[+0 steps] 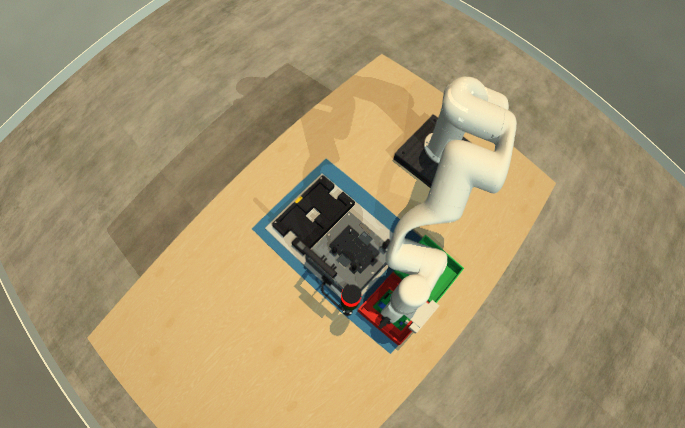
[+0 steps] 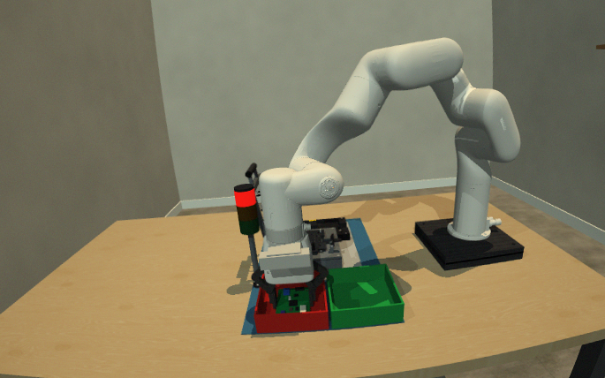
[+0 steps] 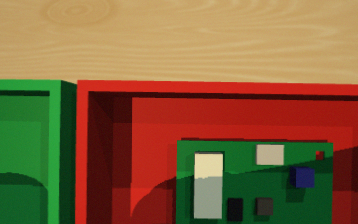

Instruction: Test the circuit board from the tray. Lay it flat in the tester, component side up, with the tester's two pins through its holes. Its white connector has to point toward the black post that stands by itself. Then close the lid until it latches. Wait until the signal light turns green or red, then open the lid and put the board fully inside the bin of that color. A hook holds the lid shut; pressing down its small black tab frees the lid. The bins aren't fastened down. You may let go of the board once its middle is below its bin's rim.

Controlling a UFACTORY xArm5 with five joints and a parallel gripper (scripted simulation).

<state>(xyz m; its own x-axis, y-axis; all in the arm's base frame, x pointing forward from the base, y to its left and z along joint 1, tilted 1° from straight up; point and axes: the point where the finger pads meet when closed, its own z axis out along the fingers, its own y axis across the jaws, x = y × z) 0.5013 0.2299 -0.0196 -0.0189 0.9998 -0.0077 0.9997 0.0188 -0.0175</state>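
The red bin lies 1 cm below my hand. Round my hand: green bin (15 cm behind, 1 cm below); then tester lid (7 cm ahead, 20 cm to the right, 16 cm above); then green circuit board (1 cm below).
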